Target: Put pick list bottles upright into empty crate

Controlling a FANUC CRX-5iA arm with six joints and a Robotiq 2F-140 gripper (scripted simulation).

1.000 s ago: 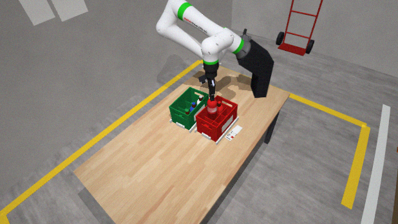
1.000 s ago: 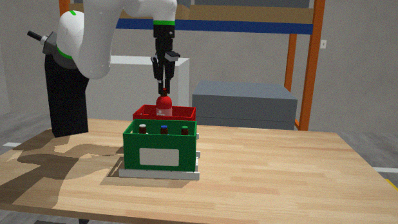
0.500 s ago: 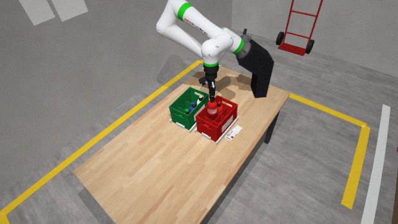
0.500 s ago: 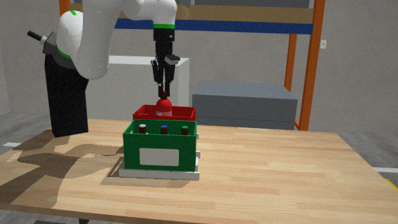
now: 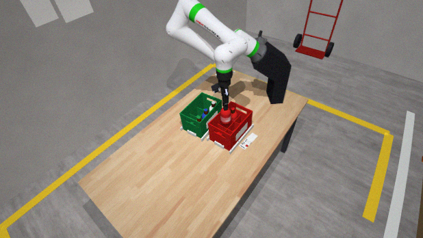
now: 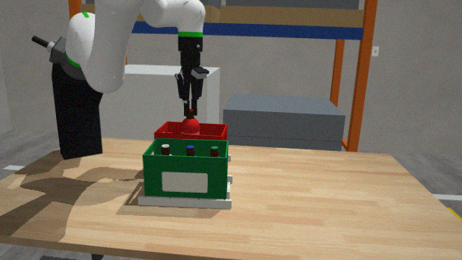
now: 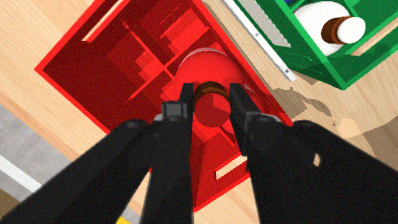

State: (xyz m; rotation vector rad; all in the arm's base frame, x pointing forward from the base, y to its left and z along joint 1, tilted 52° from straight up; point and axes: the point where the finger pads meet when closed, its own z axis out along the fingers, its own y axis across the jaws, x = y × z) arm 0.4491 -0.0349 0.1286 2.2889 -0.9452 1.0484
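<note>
My hand is 1 cm short of the red crate, 4 cm to the right of it and 19 cm above it. Round my hand: blue-label bottle (1 cm behind, 15 cm to the right, 19 cm below); red-capped bottle (8 cm behind, 3 cm to the left, 19 cm below); white-capped bottle (10 cm behind, 13 cm to the right, 19 cm below).
</note>
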